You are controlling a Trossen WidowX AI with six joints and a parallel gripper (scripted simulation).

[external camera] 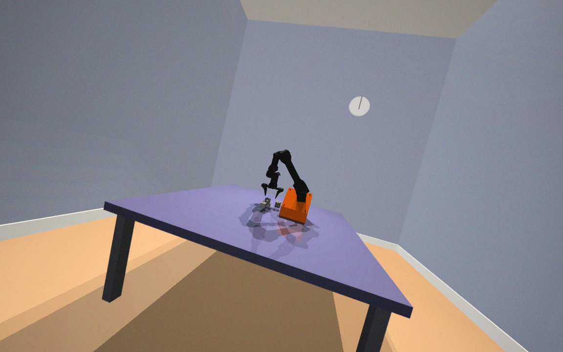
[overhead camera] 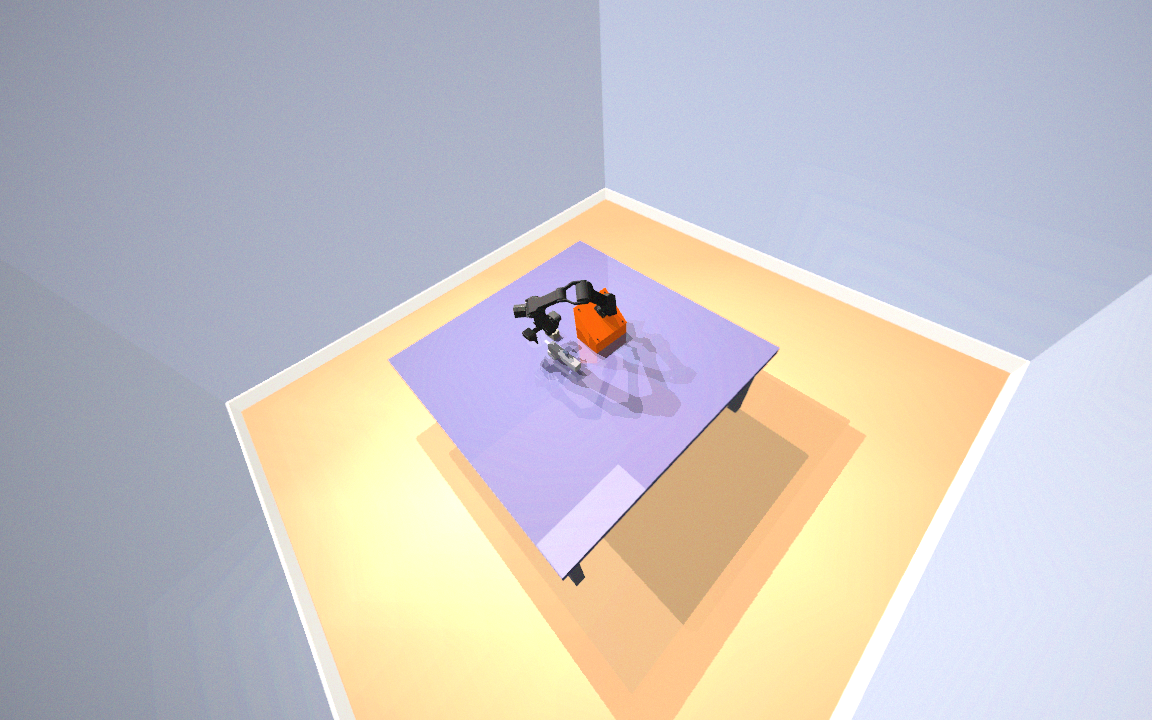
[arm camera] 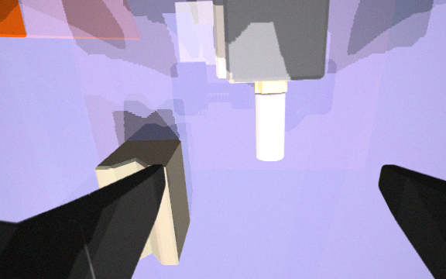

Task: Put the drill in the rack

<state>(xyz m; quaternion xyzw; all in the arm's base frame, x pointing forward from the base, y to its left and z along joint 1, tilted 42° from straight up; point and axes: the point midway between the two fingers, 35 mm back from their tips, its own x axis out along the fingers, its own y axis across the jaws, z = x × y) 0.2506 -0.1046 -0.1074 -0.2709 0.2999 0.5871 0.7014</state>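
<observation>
Right now my gripper tip is 6 cm to the right of the drill, 2 cm above it and 1 cm short of it. Also, from my gripper tip: rack: 8 cm behind, 5 cm below, 4 cm to the right.
</observation>
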